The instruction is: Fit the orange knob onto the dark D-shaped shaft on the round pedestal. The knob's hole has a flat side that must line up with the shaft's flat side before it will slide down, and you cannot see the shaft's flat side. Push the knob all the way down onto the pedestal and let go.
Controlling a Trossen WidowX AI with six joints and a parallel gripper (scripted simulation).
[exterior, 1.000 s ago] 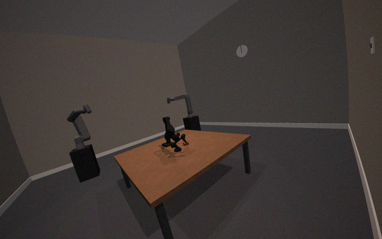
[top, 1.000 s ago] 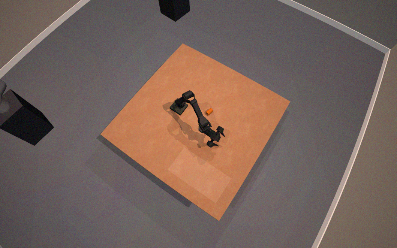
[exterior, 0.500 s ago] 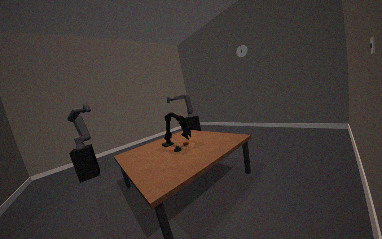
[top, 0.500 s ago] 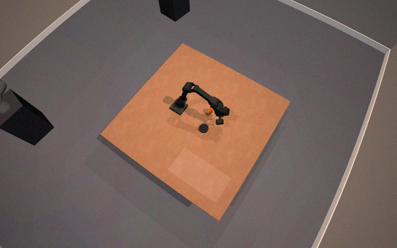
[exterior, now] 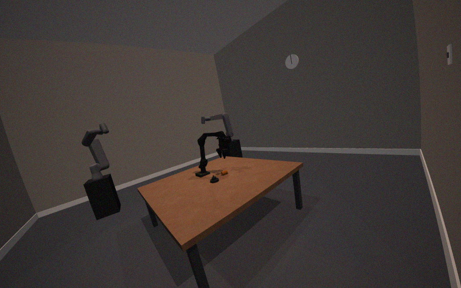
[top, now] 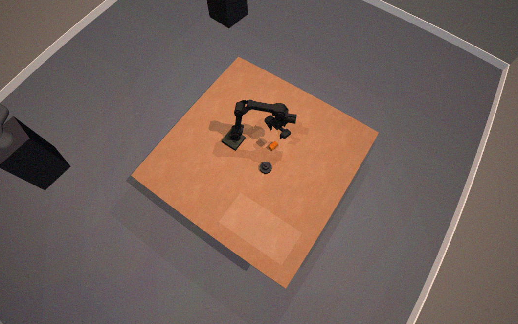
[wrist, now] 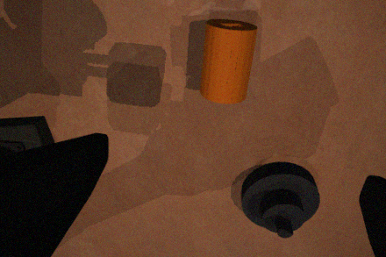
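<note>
My gripper tip is now 1 cm to the left of the orange knob and 16 cm above it. The rest, counted from my gripper tip: pedestal (6 cm ahead, 17 cm to the right, 15 cm below).
</note>
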